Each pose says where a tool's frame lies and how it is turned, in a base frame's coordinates. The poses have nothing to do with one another.
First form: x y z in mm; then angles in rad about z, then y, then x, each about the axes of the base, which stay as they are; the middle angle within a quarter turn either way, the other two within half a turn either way.
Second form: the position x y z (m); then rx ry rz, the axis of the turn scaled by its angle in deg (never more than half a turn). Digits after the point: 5 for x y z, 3 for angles.
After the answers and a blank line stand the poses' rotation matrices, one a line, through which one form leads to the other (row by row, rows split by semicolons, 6 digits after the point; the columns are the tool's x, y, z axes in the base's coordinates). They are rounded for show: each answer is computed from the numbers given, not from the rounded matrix.
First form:
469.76 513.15 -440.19 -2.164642 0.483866 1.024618
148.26 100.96 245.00 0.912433 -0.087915 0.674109
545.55 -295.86 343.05 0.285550 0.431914 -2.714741
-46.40 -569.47 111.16 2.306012 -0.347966 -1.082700
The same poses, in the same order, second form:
0.46976 0.51315 -0.44019 5.393 71.785 -95.873
0.14826 0.10096 0.24500 33.557 -22.038 48.507
0.54555 -0.29586 0.34305 -147.573 28.425 -27.968
-0.04640 -0.56947 0.11116 -52.976 62.618 125.287

-0.495318 0.733652 0.465205; -0.652933 0.038821 -0.756420; -0.573009 -0.678416 0.459797
0.609460 -0.787940 -0.087802; 0.584444 0.521346 -0.621791; 0.535709 0.327642 0.778246
0.871392 -0.255817 0.418610; -0.422700 -0.824596 0.375987; 0.249000 -0.504579 -0.826680
-0.630548 -0.697236 -0.340986; 0.145802 -0.537916 0.830294; -0.762332 0.473824 0.440841

